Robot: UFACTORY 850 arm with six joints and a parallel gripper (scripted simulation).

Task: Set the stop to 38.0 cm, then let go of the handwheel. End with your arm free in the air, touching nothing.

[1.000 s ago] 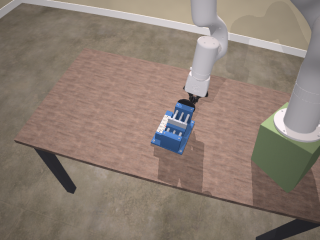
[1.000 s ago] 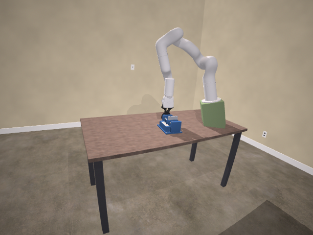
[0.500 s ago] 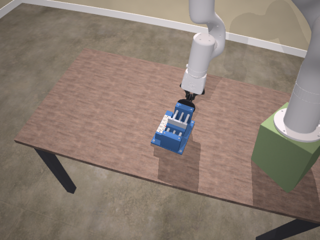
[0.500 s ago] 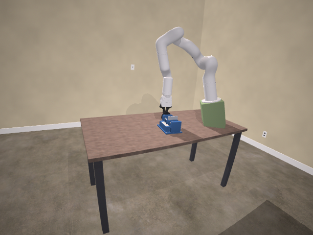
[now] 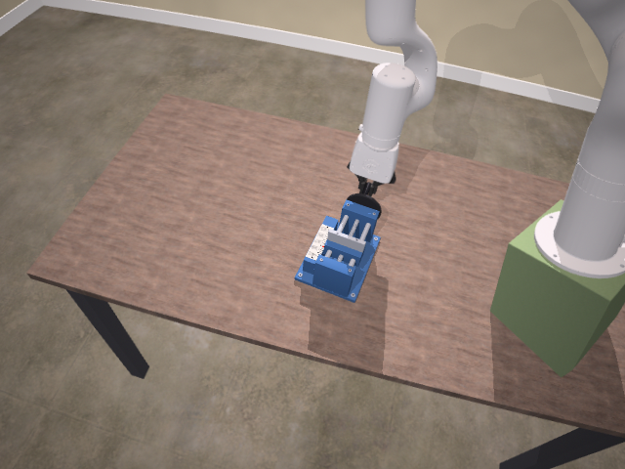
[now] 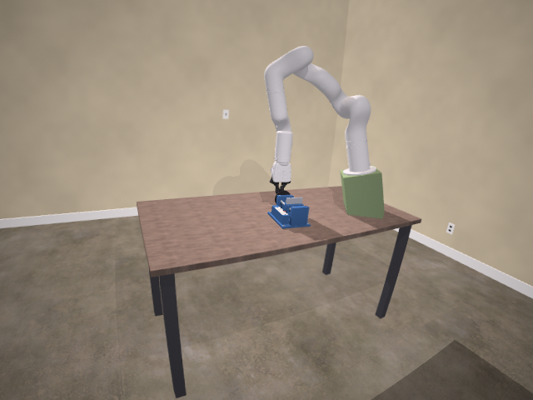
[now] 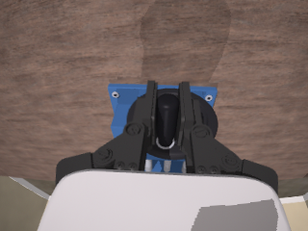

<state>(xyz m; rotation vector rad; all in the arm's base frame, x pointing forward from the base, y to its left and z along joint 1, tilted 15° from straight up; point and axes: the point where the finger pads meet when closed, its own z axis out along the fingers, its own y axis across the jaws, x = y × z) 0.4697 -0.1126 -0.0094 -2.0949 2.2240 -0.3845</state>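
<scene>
The black handwheel lies 2 cm to the left of my hand and 1 cm below it. Also, from my hand: grey stop block (2 cm ahead, 18 cm to the left, 2 cm below).
</scene>
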